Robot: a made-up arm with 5 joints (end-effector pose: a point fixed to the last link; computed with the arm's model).
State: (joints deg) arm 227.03 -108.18 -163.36 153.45 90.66
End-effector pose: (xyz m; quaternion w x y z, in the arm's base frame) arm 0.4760 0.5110 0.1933 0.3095 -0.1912 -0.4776 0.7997
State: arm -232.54 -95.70 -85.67 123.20 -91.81
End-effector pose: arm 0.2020 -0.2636 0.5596 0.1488 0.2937 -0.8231 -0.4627
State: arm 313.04 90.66 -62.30 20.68 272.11
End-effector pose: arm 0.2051 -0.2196 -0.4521 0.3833 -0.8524 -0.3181 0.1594
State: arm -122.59 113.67 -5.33 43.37 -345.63
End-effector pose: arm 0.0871 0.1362 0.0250 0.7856 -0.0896 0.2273 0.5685
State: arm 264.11 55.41 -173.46 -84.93 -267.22
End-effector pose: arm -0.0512 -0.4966 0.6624 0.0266 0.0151 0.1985 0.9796
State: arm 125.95 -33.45 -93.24 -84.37 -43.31
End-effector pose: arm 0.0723 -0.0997 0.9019 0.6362 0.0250 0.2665 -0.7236
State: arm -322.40 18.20 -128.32 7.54 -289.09
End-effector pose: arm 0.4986 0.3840 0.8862 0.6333 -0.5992 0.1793 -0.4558
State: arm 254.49 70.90 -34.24 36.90 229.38
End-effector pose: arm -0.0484 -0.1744 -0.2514 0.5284 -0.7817 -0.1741 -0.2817
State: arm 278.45 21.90 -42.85 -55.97 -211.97
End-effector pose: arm 0.0890 -0.5993 0.3221 0.3409 0.3283 0.7109 -0.5201
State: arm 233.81 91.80 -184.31 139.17 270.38
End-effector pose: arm -0.4367 -0.5970 -0.0326 0.3769 -0.8718 0.2881 -0.1218
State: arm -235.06 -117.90 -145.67 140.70 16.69
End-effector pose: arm 0.4043 -0.5787 0.1743 0.8295 -0.2803 -0.3875 -0.2886
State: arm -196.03 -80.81 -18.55 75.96 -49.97
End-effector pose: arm -0.0769 0.0221 0.3494 0.1700 0.2858 -0.9366 -0.1104
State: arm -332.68 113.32 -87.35 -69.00 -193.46
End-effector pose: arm 0.4226 0.2183 -0.4560 0.3640 -0.3241 0.8721 0.0442
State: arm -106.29 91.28 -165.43 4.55 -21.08
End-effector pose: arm -0.2707 -0.9263 0.1095 0.5115 0.6044 -0.5559 0.2530
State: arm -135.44 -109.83 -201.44 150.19 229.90
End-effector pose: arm 0.5019 0.4942 -0.0107 0.7241 0.1643 -0.0077 -0.6698
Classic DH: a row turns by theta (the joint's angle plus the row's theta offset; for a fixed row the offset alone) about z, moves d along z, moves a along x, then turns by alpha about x. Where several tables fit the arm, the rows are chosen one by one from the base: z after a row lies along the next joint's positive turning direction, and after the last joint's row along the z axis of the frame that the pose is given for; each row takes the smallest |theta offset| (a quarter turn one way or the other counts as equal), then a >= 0, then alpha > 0; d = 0 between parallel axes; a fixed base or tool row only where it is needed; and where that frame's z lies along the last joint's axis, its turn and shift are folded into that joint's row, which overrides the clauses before.
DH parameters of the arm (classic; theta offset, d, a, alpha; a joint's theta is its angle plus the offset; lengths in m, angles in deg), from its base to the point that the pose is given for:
joint 1: 0 0.161 0 -90
joint 2: -79.4 0 0.4405 0
joint 3: -23.28 0 -0.3506 0
joint 4: -77.31 0 -0.119 90
joint 5: 180 0.152 0 0

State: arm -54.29 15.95 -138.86 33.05 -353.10
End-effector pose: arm 0.3470 -0.4828 0.9241 0.2838 0.6095 -0.3604 0.6466
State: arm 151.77 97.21 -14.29 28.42 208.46
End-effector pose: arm 0.0841 -0.0452 -0.1478 0.0017 -0.4963 0.2677 -0.8259
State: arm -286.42 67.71 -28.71 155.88 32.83
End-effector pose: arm 0.0565 0.1918 0.1135 0.7940 -0.1215 -0.0451 -0.5939
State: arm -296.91 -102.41 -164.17 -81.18 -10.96
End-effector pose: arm -0.3178 -0.6262 -0.0831 0.0469 0.7938 0.5987 -0.0958
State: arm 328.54 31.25 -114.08 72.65 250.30
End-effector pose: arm 0.6712 -0.4107 0.3942 0.0836 0.7728 0.6285 0.0295
